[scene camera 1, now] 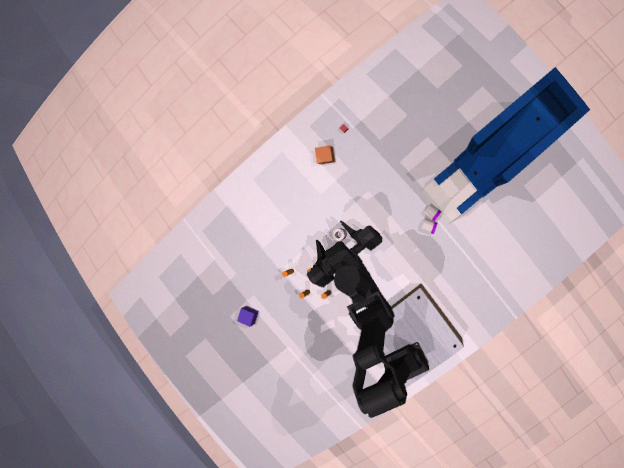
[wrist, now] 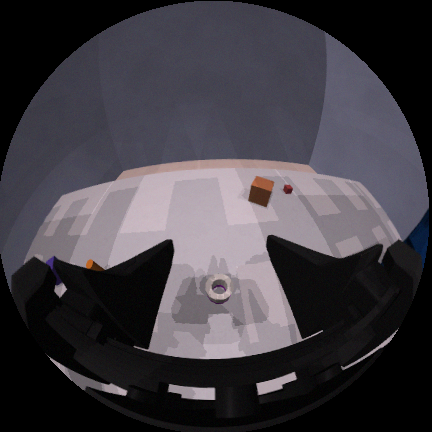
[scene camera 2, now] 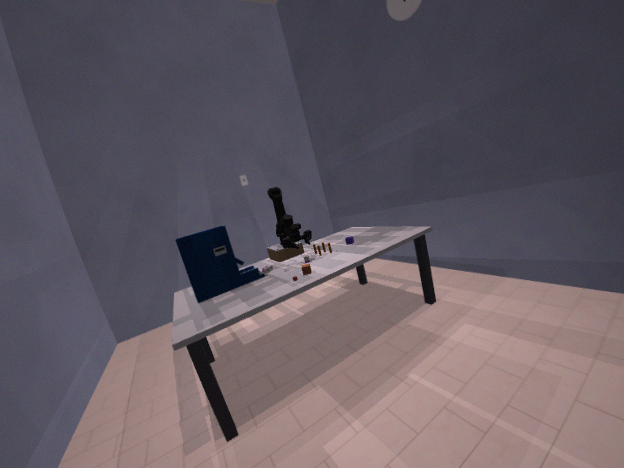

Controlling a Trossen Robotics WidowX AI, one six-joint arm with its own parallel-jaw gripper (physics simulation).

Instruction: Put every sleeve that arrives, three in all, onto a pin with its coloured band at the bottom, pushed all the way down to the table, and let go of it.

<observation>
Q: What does the gripper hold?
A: Nothing.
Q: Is the gripper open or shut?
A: Open.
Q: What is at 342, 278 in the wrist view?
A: The gripper.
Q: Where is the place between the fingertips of the gripper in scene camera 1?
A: At 329, 230
</observation>
